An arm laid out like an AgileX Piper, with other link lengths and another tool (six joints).
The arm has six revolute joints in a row. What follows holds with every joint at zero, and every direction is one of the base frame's.
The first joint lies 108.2 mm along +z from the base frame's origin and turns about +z.
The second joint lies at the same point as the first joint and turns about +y.
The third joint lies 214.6 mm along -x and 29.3 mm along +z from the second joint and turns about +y.
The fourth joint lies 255.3 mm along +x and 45.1 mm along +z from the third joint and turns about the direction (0.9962, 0, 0.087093).
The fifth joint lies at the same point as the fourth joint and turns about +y.
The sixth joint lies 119.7 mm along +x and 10.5 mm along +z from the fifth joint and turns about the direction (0.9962, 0, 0.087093).
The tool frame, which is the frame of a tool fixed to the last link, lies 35 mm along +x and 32 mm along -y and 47.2 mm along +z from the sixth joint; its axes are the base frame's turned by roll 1.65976, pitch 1.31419 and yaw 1.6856 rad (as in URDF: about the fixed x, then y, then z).
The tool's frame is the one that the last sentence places.
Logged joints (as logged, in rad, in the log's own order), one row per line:
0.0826 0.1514 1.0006 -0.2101 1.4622 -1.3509
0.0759 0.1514 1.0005 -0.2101 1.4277 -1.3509
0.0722 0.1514 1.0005 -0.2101 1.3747 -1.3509
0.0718 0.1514 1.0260 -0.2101 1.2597 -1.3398
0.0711 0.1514 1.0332 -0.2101 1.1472 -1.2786
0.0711 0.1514 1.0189 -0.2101 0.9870 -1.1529
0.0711 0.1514 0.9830 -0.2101 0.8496 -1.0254
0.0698 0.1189 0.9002 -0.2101 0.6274 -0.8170
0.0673 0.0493 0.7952 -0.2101 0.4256 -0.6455
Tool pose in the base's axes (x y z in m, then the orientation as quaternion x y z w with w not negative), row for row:
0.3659 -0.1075 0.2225 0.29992 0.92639 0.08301 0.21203
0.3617 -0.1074 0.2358 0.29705 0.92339 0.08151 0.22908
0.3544 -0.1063 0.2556 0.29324 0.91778 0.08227 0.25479
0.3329 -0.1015 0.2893 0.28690 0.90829 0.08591 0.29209
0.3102 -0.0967 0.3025 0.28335 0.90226 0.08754 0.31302
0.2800 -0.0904 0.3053 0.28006 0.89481 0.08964 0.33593
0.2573 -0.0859 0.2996 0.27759 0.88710 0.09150 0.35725
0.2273 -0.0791 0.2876 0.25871 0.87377 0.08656 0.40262
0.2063 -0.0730 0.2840 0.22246 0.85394 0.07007 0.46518
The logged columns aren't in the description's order. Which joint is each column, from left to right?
Columns, left to right: joint 4, joint 6, joint 5, joint 1, joint 2, joint 3.
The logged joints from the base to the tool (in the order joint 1, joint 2, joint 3, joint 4, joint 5, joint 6), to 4 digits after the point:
-0.2101 1.4622 -1.3509 0.0826 1.0006 0.1514
-0.2101 1.4277 -1.3509 0.0759 1.0005 0.1514
-0.2101 1.3747 -1.3509 0.0722 1.0005 0.1514
-0.2101 1.2597 -1.3398 0.0718 1.0260 0.1514
-0.2101 1.1472 -1.2786 0.0711 1.0332 0.1514
-0.2101 0.9870 -1.1529 0.0711 1.0189 0.1514
-0.2101 0.8496 -1.0254 0.0711 0.9830 0.1514
-0.2101 0.6274 -0.8170 0.0698 0.9002 0.1189
-0.2101 0.4256 -0.6455 0.0673 0.7952 0.0493

